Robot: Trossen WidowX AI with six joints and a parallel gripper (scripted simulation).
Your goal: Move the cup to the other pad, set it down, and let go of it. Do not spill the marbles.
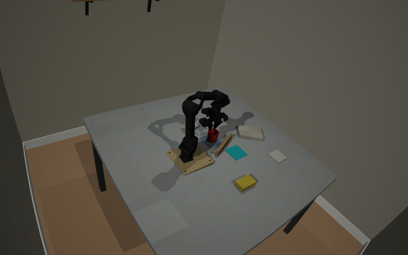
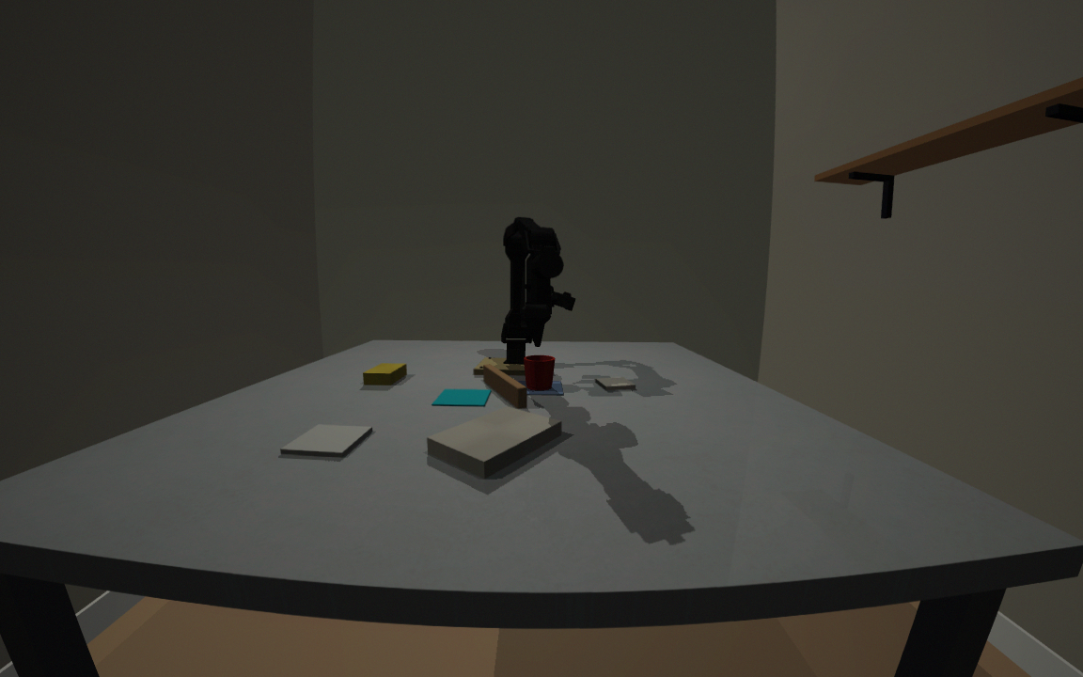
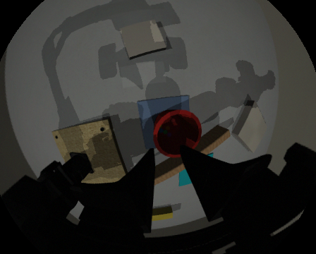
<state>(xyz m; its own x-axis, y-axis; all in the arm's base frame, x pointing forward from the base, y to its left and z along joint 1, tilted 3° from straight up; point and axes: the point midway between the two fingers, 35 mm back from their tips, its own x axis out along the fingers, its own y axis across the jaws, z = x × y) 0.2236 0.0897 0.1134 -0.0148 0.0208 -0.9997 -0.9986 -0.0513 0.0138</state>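
Right now the red cup is 20 mm ahead of my gripper tip and 60 mm below it. Also, from my gripper tip: teal pad: 120 mm ahead, 150 mm to the right, 110 mm below; then wooden bar: 70 mm ahead, 70 mm to the right, 90 mm below; then blue pad: 20 mm ahead, 10 mm to the left, 110 mm below.
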